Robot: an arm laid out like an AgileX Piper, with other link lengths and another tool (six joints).
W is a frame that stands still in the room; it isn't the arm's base.
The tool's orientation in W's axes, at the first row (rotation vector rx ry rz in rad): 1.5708 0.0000 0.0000
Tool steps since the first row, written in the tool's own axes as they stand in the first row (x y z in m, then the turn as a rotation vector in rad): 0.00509 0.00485 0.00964 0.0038 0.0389 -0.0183; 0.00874 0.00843 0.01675 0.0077 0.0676 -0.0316; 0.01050 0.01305 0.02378 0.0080 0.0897 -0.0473; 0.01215 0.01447 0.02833 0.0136 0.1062 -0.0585; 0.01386 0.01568 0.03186 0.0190 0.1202 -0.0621; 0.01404 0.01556 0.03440 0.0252 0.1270 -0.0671
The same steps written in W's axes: 0.00509 -0.00964 0.00485 0.0038 0.0183 0.0389; 0.00874 -0.01675 0.00843 0.0077 0.0316 0.0676; 0.01050 -0.02378 0.01305 0.0080 0.0473 0.0897; 0.01215 -0.02833 0.01447 0.0136 0.0585 0.1062; 0.01386 -0.03186 0.01568 0.0190 0.0621 0.1202; 0.01404 -0.03440 0.01556 0.0252 0.0671 0.1270
